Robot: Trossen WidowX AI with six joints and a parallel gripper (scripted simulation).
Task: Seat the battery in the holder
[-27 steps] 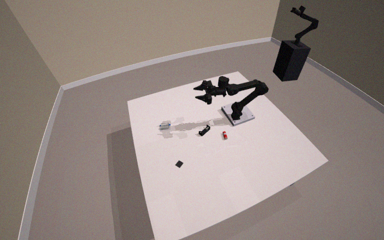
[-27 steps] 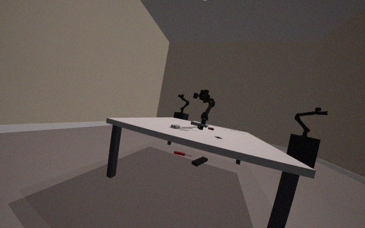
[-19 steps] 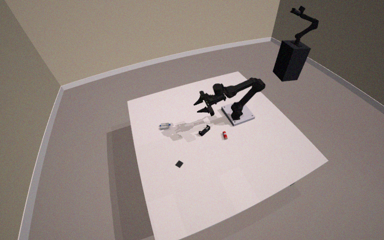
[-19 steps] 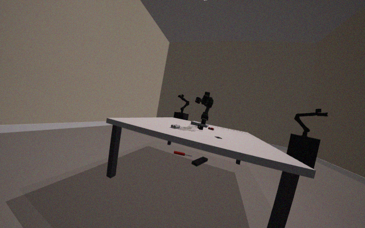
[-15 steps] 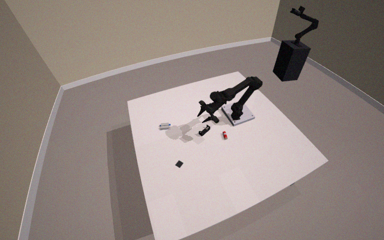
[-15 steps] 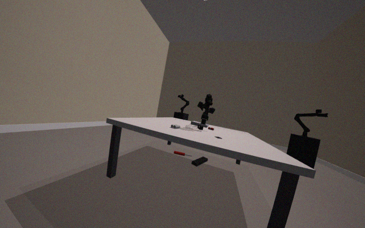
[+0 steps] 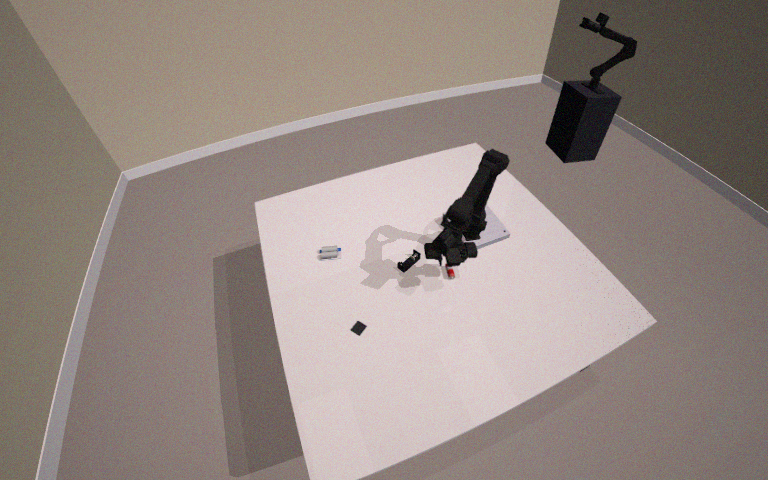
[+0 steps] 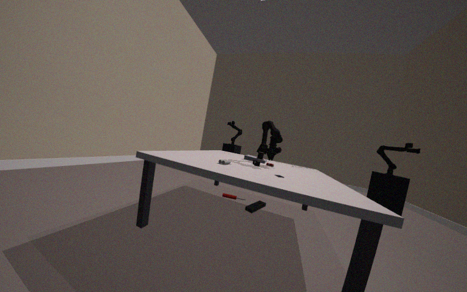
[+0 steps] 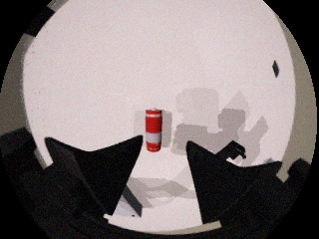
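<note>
The battery lies 40 mm below my gripper tip and 20 mm behind it. Round my gripper tip: black square: 360 mm ahead, 170 mm to the left, 50 mm below; then red screwdriver: 460 mm ahead, 240 mm below, 60 mm to the right.
</note>
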